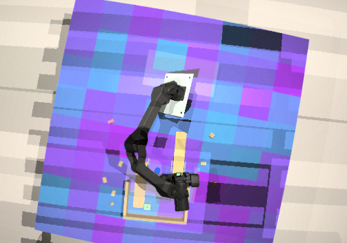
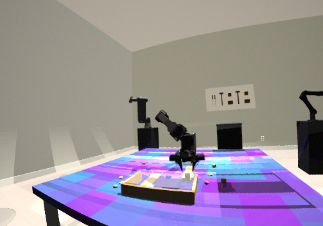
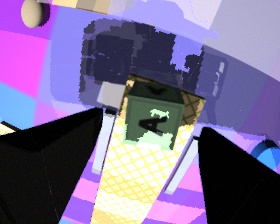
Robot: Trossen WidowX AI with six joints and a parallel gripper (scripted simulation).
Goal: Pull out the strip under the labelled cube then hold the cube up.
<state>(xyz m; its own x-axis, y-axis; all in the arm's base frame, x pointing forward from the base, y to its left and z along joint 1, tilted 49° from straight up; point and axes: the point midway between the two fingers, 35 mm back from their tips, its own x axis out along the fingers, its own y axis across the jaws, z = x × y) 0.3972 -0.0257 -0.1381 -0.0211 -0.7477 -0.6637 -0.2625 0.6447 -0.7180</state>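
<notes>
Right now my gripper tip is 11 cm past the yellow cross-hatched strip, 2 cm to the left of it and 4 cm above it. Also, from my gripper tip: red piece (20 cm behind, 41 cm to the right, 4 cm below).
</notes>
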